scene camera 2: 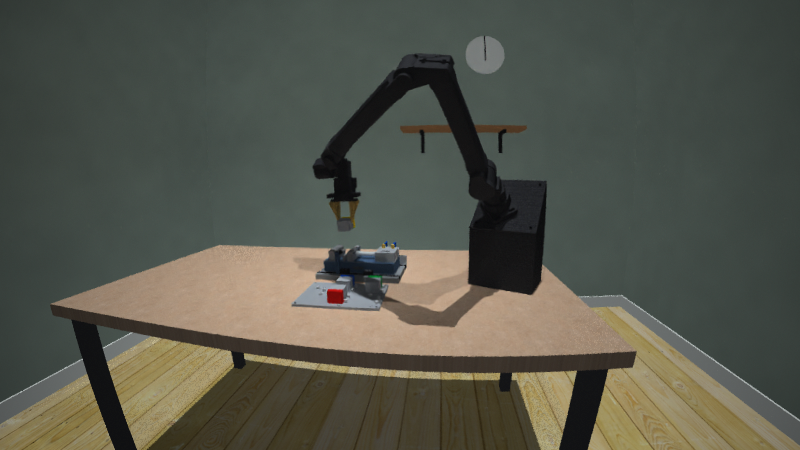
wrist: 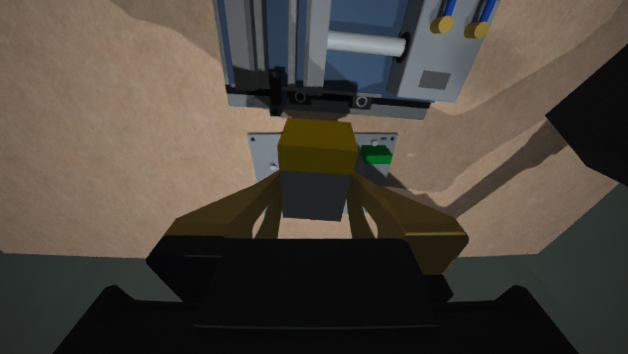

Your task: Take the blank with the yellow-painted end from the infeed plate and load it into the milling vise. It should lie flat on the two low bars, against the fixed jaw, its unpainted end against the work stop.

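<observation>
My gripper [scene camera 2: 345, 219] [wrist: 314, 177] is shut on the grey blank with the yellow end [scene camera 2: 344, 225] [wrist: 317, 150]. It holds the blank in the air, clear of the table, plate and vise. The yellow end points toward the top of the wrist view; it does not show in the scene view. The blue-based milling vise [scene camera 2: 363, 264] [wrist: 367, 70] stands below. Its fixed jaw [wrist: 242, 45] is at the left, its moving jaw [wrist: 316, 45] on a rod. A dark upright post [wrist: 275, 92], seemingly the work stop, is at its near edge. The low bars are hard to tell.
The infeed plate [scene camera 2: 313, 298] [wrist: 259, 150] lies on the table [scene camera 2: 223, 302] [wrist: 125, 150] in front of the vise. It holds blanks with a red end [scene camera 2: 335, 296], a blue end [scene camera 2: 346, 278] and a green end [scene camera 2: 374, 278] [wrist: 376, 154]. Blue-and-brass fittings [wrist: 441, 25] rise from the vise's right block.
</observation>
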